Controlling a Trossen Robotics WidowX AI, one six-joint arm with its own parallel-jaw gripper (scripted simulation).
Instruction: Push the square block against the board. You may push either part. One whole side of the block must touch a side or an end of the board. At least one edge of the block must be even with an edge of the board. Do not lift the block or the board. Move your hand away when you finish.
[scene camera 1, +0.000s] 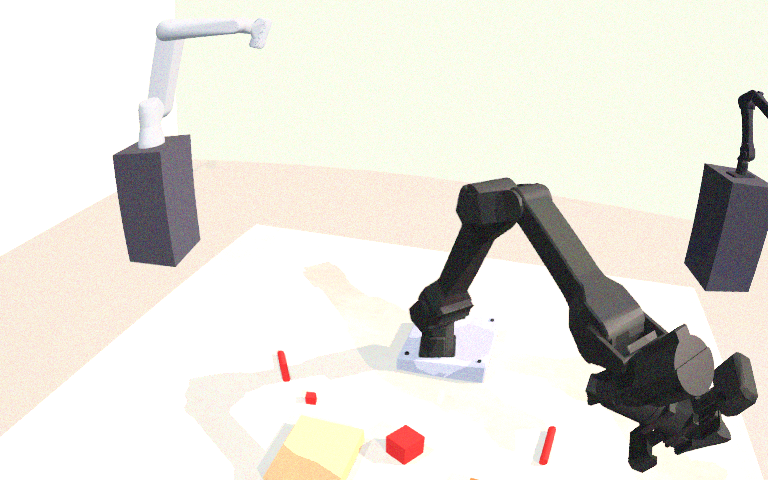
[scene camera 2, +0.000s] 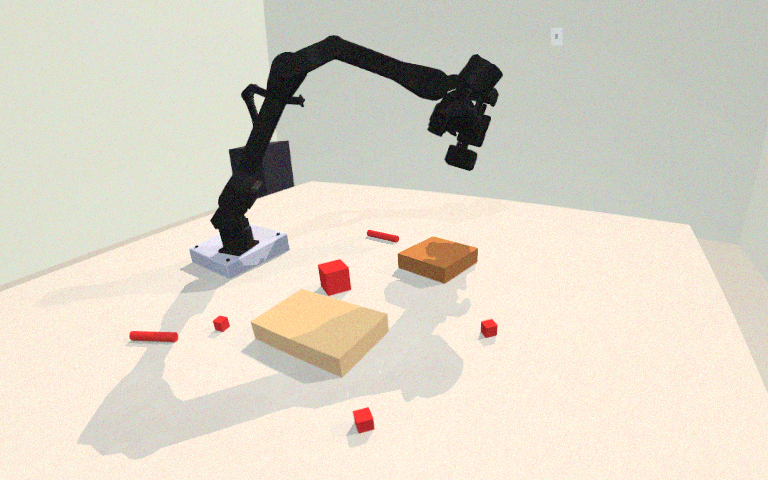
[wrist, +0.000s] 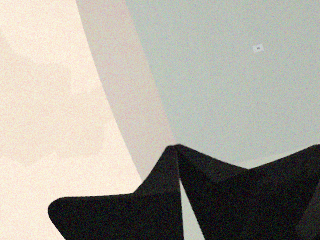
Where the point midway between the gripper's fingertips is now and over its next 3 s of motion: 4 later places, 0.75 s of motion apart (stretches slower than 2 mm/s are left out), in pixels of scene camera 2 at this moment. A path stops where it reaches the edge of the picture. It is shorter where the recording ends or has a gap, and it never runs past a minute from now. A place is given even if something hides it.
My gripper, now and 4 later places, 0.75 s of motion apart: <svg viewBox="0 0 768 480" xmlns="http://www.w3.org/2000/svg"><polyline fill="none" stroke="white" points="481,138 479,174 461,207 448,233 445,245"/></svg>
